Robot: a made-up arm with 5 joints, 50 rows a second.
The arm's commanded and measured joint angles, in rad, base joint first. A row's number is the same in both.
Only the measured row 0 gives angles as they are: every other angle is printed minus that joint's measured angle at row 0.
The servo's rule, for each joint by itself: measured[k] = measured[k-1] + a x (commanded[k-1-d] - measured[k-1]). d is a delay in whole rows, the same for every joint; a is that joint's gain. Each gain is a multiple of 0.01, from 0.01 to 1. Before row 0 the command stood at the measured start. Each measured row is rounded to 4 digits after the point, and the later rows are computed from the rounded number. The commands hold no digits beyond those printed.
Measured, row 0:
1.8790, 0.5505, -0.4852, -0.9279, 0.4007
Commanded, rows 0 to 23:
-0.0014, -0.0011, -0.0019, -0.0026, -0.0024
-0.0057, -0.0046, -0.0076, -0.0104, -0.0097
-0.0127, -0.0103, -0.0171, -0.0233, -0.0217
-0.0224, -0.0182, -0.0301, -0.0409, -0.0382
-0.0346, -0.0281, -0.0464, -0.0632, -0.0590
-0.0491, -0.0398, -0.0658, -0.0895, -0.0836
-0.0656, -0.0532, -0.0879, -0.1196, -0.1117
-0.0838, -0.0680, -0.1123, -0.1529, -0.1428
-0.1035, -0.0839, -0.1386, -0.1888, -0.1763
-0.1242, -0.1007, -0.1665, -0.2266, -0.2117
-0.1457, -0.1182, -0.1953, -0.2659, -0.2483
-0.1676, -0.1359, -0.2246, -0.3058, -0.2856
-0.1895, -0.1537, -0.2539, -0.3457, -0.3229
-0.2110, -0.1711, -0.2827, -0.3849, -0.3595
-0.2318, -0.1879, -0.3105, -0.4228, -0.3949
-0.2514, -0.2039, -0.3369, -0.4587, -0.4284
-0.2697, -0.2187, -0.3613, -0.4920, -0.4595
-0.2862, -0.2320, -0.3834, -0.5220, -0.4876
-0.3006, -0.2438, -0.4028, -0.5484, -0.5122
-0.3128, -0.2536, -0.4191, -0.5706, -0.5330
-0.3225, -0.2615, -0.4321, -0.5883, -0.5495
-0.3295, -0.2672, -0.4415, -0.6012, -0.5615
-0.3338, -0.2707, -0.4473, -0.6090, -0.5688
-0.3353, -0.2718, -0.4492, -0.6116, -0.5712
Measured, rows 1 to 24:
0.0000, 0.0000, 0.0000, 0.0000, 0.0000
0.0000, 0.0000, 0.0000, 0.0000, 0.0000
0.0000, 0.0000, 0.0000, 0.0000, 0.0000
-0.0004, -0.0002, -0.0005, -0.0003, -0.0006
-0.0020, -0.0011, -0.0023, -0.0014, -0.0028
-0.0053, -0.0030, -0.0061, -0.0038, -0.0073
-0.0106, -0.0062, -0.0123, -0.0079, -0.0147
-0.0180, -0.0108, -0.0212, -0.0140, -0.0253
-0.0276, -0.0169, -0.0328, -0.0223, -0.0393
-0.0394, -0.0245, -0.0471, -0.0330, -0.0567
-0.0532, -0.0336, -0.0641, -0.0462, -0.0774
-0.0688, -0.0442, -0.0835, -0.0619, -0.1011
-0.0860, -0.0561, -0.1051, -0.0800, -0.1276
-0.1045, -0.0691, -0.1286, -0.1004, -0.1566
-0.1241, -0.0831, -0.1536, -0.1230, -0.1876
-0.1444, -0.0979, -0.1797, -0.1475, -0.2201
-0.1650, -0.1133, -0.2065, -0.1736, -0.2536
-0.1857, -0.1290, -0.2335, -0.2010, -0.2875
-0.2061, -0.1447, -0.2604, -0.2293, -0.3213
-0.2258, -0.1602, -0.2866, -0.2582, -0.3545
-0.2445, -0.1753, -0.3118, -0.2872, -0.3864
-0.2619, -0.1897, -0.3355, -0.3159, -0.4166
-0.2777, -0.2031, -0.3572, -0.3439, -0.4445
-0.2916, -0.2154, -0.3767, -0.3708, -0.4697
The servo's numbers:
d 3
a 0.31 0.21 0.26 0.11 0.24

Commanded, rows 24 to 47:
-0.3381, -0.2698, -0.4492, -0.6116, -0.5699
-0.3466, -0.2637, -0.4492, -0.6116, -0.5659
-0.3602, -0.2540, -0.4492, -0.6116, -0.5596
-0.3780, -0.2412, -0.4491, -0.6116, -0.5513
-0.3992, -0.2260, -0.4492, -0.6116, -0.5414
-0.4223, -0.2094, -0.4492, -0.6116, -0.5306
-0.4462, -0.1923, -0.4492, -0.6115, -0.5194
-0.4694, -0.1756, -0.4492, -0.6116, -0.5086
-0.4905, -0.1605, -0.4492, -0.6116, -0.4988
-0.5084, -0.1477, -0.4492, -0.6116, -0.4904
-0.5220, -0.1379, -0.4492, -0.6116, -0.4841
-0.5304, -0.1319, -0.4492, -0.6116, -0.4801
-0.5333, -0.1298, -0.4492, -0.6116, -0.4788
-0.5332, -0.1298, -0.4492, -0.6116, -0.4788
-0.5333, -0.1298, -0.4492, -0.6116, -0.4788
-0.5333, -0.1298, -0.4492, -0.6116, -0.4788
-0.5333, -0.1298, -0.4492, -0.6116, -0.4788
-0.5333, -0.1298, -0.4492, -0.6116, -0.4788
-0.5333, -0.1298, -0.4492, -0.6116, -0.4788
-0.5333, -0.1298, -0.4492, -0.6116, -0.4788
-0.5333, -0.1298, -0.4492, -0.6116, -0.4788
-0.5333, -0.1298, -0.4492, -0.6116, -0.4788
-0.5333, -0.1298, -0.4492, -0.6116, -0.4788
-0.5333, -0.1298, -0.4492, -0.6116, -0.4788
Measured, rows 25 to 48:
-0.3033, -0.2263, -0.3935, -0.3961, -0.4917
-0.3128, -0.2356, -0.4075, -0.4195, -0.5102
-0.3198, -0.2432, -0.4183, -0.4406, -0.5248
-0.3255, -0.2488, -0.4263, -0.4594, -0.5356
-0.3320, -0.2519, -0.4323, -0.4761, -0.5429
-0.3407, -0.2523, -0.4367, -0.4910, -0.5469
-0.3523, -0.2500, -0.4399, -0.5043, -0.5480
-0.3668, -0.2450, -0.4423, -0.5161, -0.5464
-0.3840, -0.2375, -0.4441, -0.5266, -0.5426
-0.4033, -0.2280, -0.4454, -0.5359, -0.5370
-0.4238, -0.2170, -0.4464, -0.5442, -0.5302
-0.4445, -0.2051, -0.4471, -0.5516, -0.5227
-0.4643, -0.1930, -0.4476, -0.5582, -0.5149
-0.4822, -0.1814, -0.4480, -0.5641, -0.5075
-0.4971, -0.1710, -0.4483, -0.5693, -0.5009
-0.5083, -0.1623, -0.4485, -0.5740, -0.4956
-0.5160, -0.1555, -0.4487, -0.5781, -0.4916
-0.5214, -0.1501, -0.4488, -0.5818, -0.4885
-0.5251, -0.1458, -0.4489, -0.5851, -0.4862
-0.5276, -0.1424, -0.4490, -0.5880, -0.4844
-0.5294, -0.1398, -0.4491, -0.5906, -0.4831
-0.5306, -0.1377, -0.4491, -0.5929, -0.4821
-0.5314, -0.1360, -0.4491, -0.5950, -0.4813
-0.5320, -0.1347, -0.4491, -0.5968, -0.4807

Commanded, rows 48 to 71:
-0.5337, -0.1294, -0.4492, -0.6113, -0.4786
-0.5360, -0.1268, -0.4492, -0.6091, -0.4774
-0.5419, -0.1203, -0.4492, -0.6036, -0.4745
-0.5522, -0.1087, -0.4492, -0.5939, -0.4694
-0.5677, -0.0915, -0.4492, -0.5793, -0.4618
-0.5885, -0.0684, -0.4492, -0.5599, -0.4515
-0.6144, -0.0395, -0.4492, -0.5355, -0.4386
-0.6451, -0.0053, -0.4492, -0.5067, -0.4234
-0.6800, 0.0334, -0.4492, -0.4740, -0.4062
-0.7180, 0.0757, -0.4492, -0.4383, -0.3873
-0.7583, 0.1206, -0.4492, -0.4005, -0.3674
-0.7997, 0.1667, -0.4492, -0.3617, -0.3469
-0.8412, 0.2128, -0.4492, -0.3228, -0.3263
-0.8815, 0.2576, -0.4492, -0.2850, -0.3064
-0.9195, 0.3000, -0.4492, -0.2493, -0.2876
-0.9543, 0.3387, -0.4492, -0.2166, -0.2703
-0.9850, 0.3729, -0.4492, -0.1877, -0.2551
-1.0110, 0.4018, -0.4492, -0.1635, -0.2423
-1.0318, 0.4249, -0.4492, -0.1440, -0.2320
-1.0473, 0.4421, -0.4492, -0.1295, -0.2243
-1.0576, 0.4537, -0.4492, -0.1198, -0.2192
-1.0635, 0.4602, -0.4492, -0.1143, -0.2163
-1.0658, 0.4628, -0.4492, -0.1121, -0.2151
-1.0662, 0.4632, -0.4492, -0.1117, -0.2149
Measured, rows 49 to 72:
-0.5324, -0.1337, -0.4491, -0.5984, -0.4802
-0.5327, -0.1329, -0.4491, -0.5999, -0.4799
-0.5329, -0.1322, -0.4491, -0.6012, -0.4796
-0.5331, -0.1316, -0.4491, -0.6023, -0.4794
-0.5340, -0.1306, -0.4491, -0.6030, -0.4789
-0.5364, -0.1284, -0.4491, -0.6031, -0.4778
-0.5413, -0.1243, -0.4491, -0.6021, -0.4758
-0.5495, -0.1174, -0.4491, -0.5996, -0.4724
-0.5616, -0.1071, -0.4491, -0.5952, -0.4674
-0.5780, -0.0929, -0.4491, -0.5886, -0.4605
-0.5988, -0.0745, -0.4491, -0.5796, -0.4516
-0.6240, -0.0518, -0.4491, -0.5680, -0.4407
-0.6531, -0.0250, -0.4491, -0.5537, -0.4279
-0.6857, 0.0056, -0.4491, -0.5368, -0.4134
-0.7210, 0.0394, -0.4491, -0.5175, -0.3974
-0.7583, 0.0758, -0.4491, -0.4961, -0.3803
-0.7965, 0.1140, -0.4491, -0.4729, -0.3626
-0.8346, 0.1531, -0.4491, -0.4483, -0.3446
-0.8717, 0.1921, -0.4491, -0.4228, -0.3268
-0.9068, 0.2301, -0.4491, -0.3969, -0.3096
-0.9391, 0.2662, -0.4491, -0.3712, -0.2934
-0.9678, 0.2995, -0.4491, -0.3462, -0.2787
-0.9924, 0.3294, -0.4491, -0.3224, -0.2656
-1.0126, 0.3555, -0.4491, -0.3001, -0.2545

